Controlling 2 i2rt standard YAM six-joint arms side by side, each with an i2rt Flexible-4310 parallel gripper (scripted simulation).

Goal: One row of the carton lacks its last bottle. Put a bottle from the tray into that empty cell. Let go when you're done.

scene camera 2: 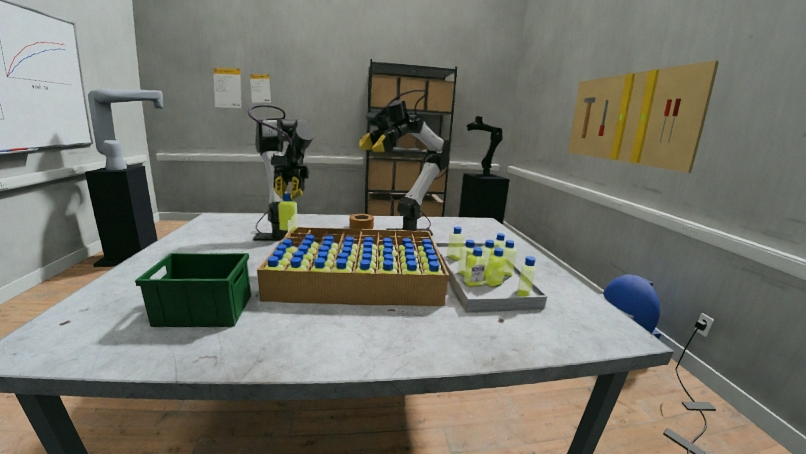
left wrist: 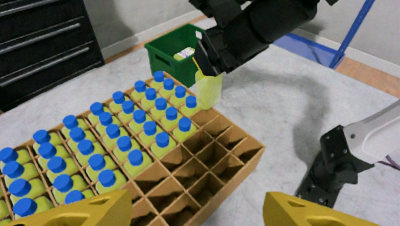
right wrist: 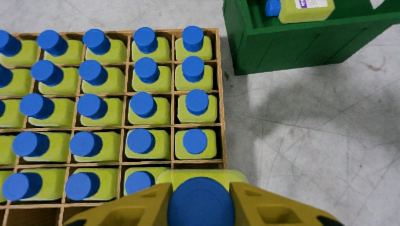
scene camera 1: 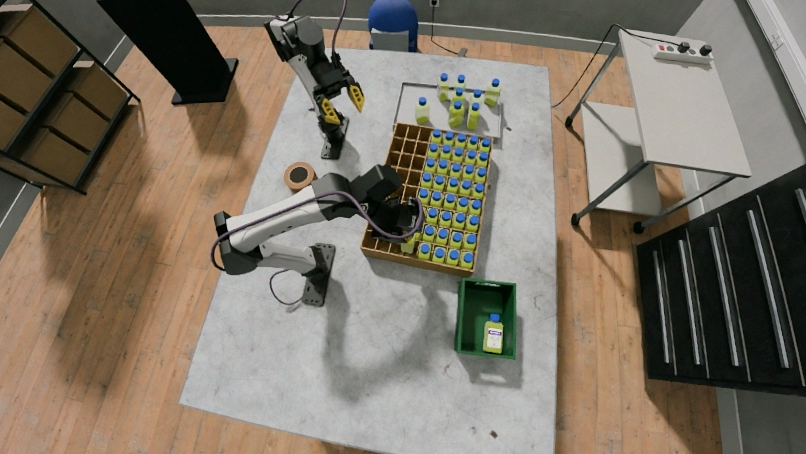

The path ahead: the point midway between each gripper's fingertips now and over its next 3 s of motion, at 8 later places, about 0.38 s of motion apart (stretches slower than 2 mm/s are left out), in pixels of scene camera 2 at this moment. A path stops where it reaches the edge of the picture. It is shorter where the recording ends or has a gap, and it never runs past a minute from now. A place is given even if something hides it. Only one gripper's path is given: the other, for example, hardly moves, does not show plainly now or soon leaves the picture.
My right gripper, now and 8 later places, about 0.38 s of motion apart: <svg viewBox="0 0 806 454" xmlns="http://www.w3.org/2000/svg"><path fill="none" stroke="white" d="M286 199L286 207L286 211L287 209L287 213L287 212L287 212L286 214L286 220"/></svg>
